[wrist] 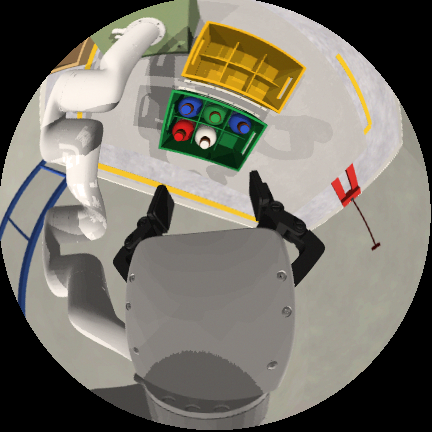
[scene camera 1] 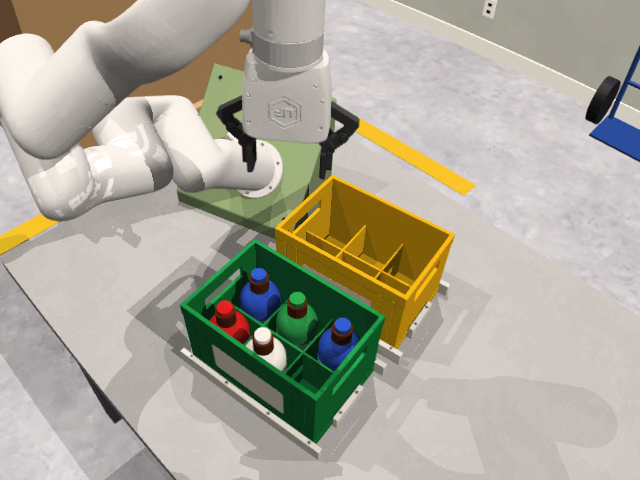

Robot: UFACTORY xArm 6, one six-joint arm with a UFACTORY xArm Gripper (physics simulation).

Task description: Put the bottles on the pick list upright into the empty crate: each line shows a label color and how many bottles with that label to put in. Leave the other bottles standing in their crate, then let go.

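Places are measured from the arm's base along level axes (x back, y right, z up), in centimetres.
Where they show: gripper, between the fingertips: [wrist: 207,186] [scene camera 1: 287,169]; arm's base, origin of its link: [scene camera 1: 256,169].
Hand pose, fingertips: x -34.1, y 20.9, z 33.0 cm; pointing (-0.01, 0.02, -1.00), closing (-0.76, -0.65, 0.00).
Observation:
Each offset is from my fingertips to the top centre of the thing.
The green crate @(dx -1.4, dy +2.5, dz -27.0 cm) [scene camera 1: 302,408] [wrist: 239,167] holds upright bottles: a blue bottle @(dx +7.9, dy -0.2, dz -28.2 cm) [scene camera 1: 260,302] [wrist: 190,106], a green bottle @(dx -0.4, dy -1.7, dz -28.2 cm) [scene camera 1: 297,322] [wrist: 215,115] and another blue bottle @(dx -9.2, dy -3.5, dz -28.2 cm) [scene camera 1: 336,348] [wrist: 240,124] in the row beside the yellow crate @(dx +1.8, dy -20.5, dz -27.0 cm) [scene camera 1: 392,224] [wrist: 250,42]; a red bottle @(dx +6.1, dy +8.5, dz -28.2 cm) [scene camera 1: 232,326] [wrist: 183,130] and a white bottle @(dx -2.1, dy +7.2, dz -28.2 cm) [scene camera 1: 268,355] [wrist: 205,136] in the other row, whose last compartment is empty. No bottle shows in the yellow crate's divided compartments. My gripper [scene camera 1: 287,171] [wrist: 207,186] is open and empty, high above the table, apart from both crates. The pick list cannot be made out.
Pale rails @(dx -3.1, dy +12.3, dz -41.5 cm) [scene camera 1: 248,397] lie on the table around the crates. The green base block [scene camera 1: 206,204] [wrist: 170,45] carries the arm behind them. Both crates have raised walls and inner dividers. A blue hand truck [scene camera 1: 620,136] stands at the far right in the scene view.

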